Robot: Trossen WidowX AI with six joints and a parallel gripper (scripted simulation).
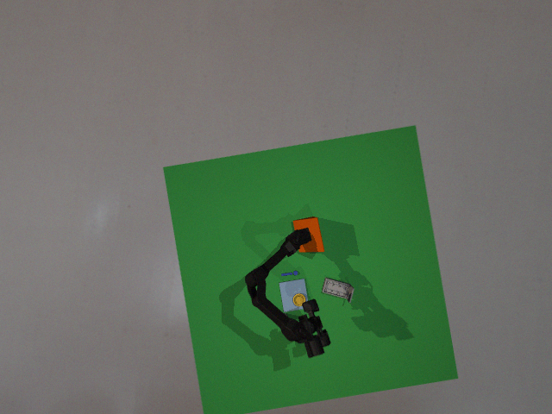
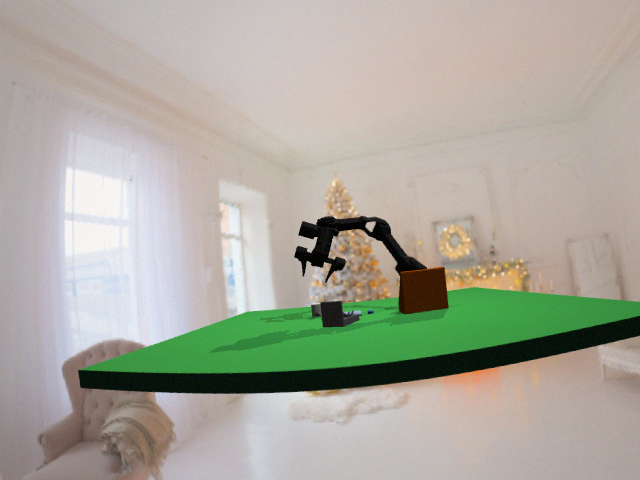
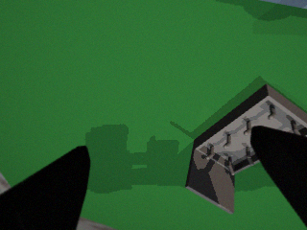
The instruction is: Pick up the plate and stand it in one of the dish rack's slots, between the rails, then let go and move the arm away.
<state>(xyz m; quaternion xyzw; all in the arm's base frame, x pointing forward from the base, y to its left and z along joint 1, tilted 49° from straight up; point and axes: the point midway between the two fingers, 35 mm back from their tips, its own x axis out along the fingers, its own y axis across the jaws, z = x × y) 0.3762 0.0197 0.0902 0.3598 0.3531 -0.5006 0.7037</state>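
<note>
The yellow plate lies 140 mm below my gripper tip, 70 mm to the right of it and 70 mm behind it. Also, from my gripper tip: dish rack: 130 mm below, 120 mm to the left, 70 mm behind; then white cylinder: 170 mm to the right, 130 mm below; then blue utensil: 200 mm behind, 150 mm below, 70 mm to the right.
</note>
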